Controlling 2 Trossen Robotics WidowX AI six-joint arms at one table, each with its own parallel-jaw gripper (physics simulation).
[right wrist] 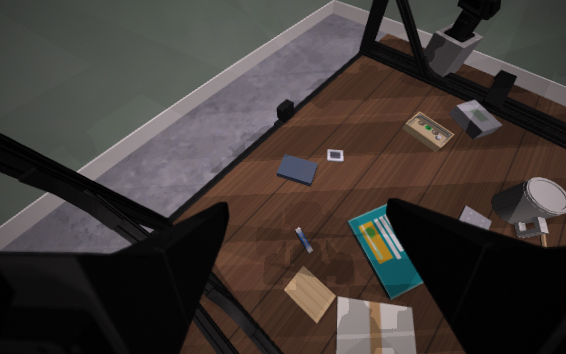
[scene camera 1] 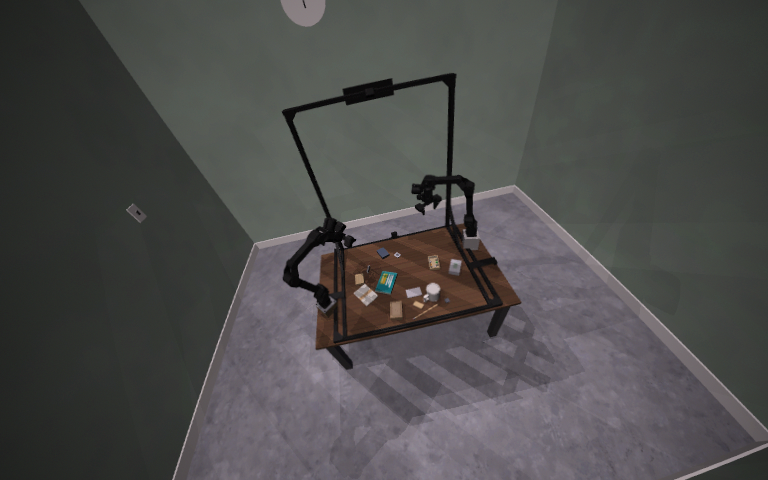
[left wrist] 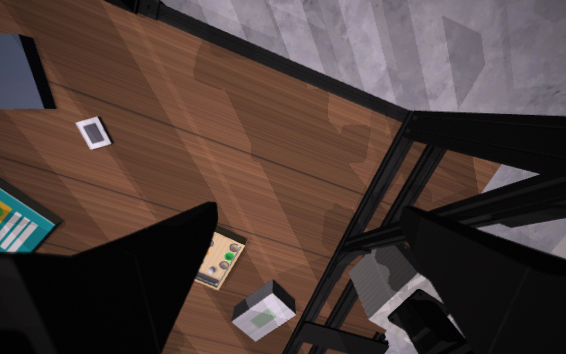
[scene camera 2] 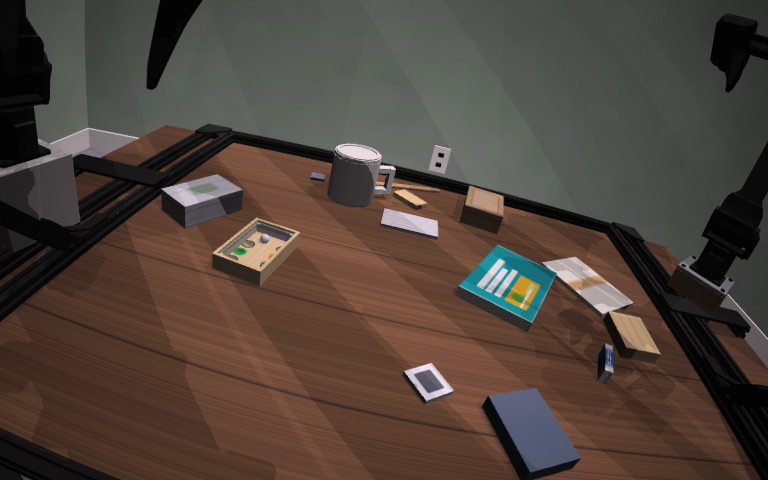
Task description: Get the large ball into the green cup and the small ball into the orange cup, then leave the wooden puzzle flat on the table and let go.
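Places are measured from the left arm's base along level axes (x ahead, y left, z up), in millimetres.
Pixels of known places: left gripper, fingertip midpoint: (scene camera 1: 428,212) (left wrist: 308,212) (scene camera 2: 78,81); right gripper, fingertip midpoint: (right wrist: 306,207); left arm's base, link origin: (right wrist: 459,34) (scene camera 1: 471,233) (left wrist: 418,313) (scene camera 2: 15,154); right arm's base, link origin: (scene camera 1: 325,303) (scene camera 2: 707,273).
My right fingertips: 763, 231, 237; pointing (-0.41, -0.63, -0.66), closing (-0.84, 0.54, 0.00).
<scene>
For each thing: its top centre in the pictures, then the offset to it from my right fingertips, as dx, dy, dz. "pt": a spot on its surface instead.
- wooden puzzle, top centre: (scene camera 2: 258,242) (left wrist: 213,261) (right wrist: 429,128) (scene camera 1: 433,261) -496, -66, -330
- grey ball, top centre: (scene camera 2: 265,234) (left wrist: 210,272) (right wrist: 439,135) -506, -36, -336
- green cup, surface spot: (scene camera 2: 240,251) (left wrist: 225,250) (right wrist: 422,121) pt -503, -95, -333
- orange cup, surface spot: (scene camera 2: 270,256) pt -468, -80, -333
- grey box, top centre: (scene camera 2: 202,189) (left wrist: 263,318) (right wrist: 478,114) (scene camera 1: 455,265) -636, -18, -318
- grey mug, surface spot: (scene camera 2: 353,178) pt -466, +154, -300
- teal box, top centre: (scene camera 2: 513,278) (right wrist: 390,246) (scene camera 1: 386,281) -178, +90, -337
- dark blue block, top centre: (scene camera 2: 533,426) (left wrist: 7,73) (right wrist: 297,168) (scene camera 1: 382,252) -126, -173, -334
The wooden puzzle (scene camera 1: 433,262) (scene camera 2: 236,268) (left wrist: 222,244) (right wrist: 420,138) is a shallow tray lying flat on the table. A grey ball (scene camera 2: 264,238) (left wrist: 212,270) (right wrist: 438,137), seemingly the large one, rests inside, apart from the green cup (scene camera 2: 240,251) (left wrist: 229,256) (right wrist: 428,128). The orange cup (scene camera 2: 270,256) shows partly. I cannot make out the small ball. My left gripper (scene camera 1: 428,205) (left wrist: 308,212) is open and empty, high above the table; its finger covers part of the puzzle in the left wrist view. My right gripper (scene camera 1: 346,242) (right wrist: 306,207) is open and empty, far from the puzzle.
A grey box (scene camera 2: 202,199) (left wrist: 264,317) (right wrist: 475,119) stands beside the puzzle. A grey mug (scene camera 2: 353,178) (right wrist: 522,200) stands farther off. A teal box (scene camera 2: 506,286) (right wrist: 387,265) and a dark blue block (scene camera 2: 531,430) (right wrist: 297,169) lie elsewhere. Black rails run along the table edges.
</scene>
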